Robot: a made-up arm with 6 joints.
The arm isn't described. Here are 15 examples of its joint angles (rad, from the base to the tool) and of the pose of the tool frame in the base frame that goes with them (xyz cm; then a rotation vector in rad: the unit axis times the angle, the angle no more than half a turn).
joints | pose
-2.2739 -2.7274 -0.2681 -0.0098 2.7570 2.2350 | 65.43 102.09 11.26 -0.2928 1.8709 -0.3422
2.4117 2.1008 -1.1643 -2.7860 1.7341 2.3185 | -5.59 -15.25 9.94 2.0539 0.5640 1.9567
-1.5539 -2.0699 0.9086 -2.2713 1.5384 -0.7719 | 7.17 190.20 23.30 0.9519 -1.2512 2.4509
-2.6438 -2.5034 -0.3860 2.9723 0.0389 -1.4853 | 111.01 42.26 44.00 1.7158 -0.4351 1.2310
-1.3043 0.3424 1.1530 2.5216 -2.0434 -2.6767 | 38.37 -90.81 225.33 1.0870 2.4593 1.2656
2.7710 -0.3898 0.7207 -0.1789 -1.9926 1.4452 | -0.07 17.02 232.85 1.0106 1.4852 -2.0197
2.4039 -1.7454 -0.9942 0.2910 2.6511 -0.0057 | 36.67 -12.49 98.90 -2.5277 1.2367 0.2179
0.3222 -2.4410 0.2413 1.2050 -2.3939 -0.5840 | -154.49 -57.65 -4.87 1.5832 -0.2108 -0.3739
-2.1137 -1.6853 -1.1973 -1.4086 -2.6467 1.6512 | 3.29 10.49 66.56 -0.3004 0.4478 0.5009
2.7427 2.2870 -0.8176 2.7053 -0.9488 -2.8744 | 11.58 -20.72 -34.50 -2.5413 0.0602 1.1993
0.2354 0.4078 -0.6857 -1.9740 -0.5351 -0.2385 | 71.42 23.63 48.87 2.0913 1.2328 -0.6368
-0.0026 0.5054 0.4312 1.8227 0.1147 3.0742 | 152.20 3.62 147.71 1.3878 0.1609 0.0193
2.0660 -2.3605 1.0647 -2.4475 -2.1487 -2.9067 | 71.65 -158.71 -47.73 -0.4663 0.8080 2.4450
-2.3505 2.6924 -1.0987 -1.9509 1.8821 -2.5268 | 21.05 12.80 22.04 0.1843 0.2956 2.8311
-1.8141 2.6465 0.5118 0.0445 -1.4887 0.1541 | -15.16 5.71 -132.44 -2.2702 -1.7857 -0.7135
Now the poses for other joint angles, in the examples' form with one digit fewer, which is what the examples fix.
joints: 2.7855 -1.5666 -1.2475 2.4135 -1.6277 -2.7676
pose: 10.4 -16.7 88.0 1.827 0.123 1.228
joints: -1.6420 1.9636 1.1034 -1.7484 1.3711 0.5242
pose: -7.9 -151.4 -80.6 -0.391 0.322 3.000
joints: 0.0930 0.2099 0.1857 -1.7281 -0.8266 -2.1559
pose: 120.7 13.8 132.2 -2.177 -1.117 0.290
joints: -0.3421 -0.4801 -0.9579 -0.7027 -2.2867 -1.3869
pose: 28.2 -23.1 85.8 -1.274 -2.481 1.134
